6 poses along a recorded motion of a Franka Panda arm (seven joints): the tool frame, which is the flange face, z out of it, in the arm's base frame.
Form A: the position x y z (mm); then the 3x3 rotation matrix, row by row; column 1 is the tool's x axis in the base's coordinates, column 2 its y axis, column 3 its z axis. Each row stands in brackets.
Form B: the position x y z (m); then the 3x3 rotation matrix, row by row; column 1 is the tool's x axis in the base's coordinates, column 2 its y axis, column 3 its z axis. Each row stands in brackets. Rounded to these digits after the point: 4 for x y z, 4 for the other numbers.
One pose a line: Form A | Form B
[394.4, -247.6, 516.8], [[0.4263, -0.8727, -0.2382], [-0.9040, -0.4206, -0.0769], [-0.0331, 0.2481, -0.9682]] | [0.3944, -0.2476, 0.5168], [[0.4263, -0.8727, -0.2382], [-0.9040, -0.4206, -0.0769], [-0.0331, 0.2481, -0.9682]]
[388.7, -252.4, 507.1], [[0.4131, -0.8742, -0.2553], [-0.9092, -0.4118, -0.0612], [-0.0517, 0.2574, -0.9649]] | [0.3887, -0.2524, 0.5071], [[0.4131, -0.8742, -0.2553], [-0.9092, -0.4118, -0.0612], [-0.0517, 0.2574, -0.9649]]
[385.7, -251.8, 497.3], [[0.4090, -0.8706, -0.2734], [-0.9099, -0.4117, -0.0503], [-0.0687, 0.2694, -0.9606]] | [0.3857, -0.2518, 0.4973], [[0.4090, -0.8706, -0.2734], [-0.9099, -0.4117, -0.0503], [-0.0687, 0.2694, -0.9606]]
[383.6, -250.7, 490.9], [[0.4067, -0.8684, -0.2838], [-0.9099, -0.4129, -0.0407], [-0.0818, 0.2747, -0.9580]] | [0.3836, -0.2507, 0.4909], [[0.4067, -0.8684, -0.2838], [-0.9099, -0.4129, -0.0407], [-0.0818, 0.2747, -0.9580]]
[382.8, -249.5, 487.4], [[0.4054, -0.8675, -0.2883], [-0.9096, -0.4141, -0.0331], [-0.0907, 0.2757, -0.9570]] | [0.3828, -0.2495, 0.4874], [[0.4054, -0.8675, -0.2883], [-0.9096, -0.4141, -0.0331], [-0.0907, 0.2757, -0.9570]]
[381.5, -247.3, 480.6], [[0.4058, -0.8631, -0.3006], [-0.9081, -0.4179, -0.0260], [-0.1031, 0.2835, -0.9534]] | [0.3815, -0.2473, 0.4806], [[0.4058, -0.8631, -0.3006], [-0.9081, -0.4179, -0.0260], [-0.1031, 0.2835, -0.9534]]
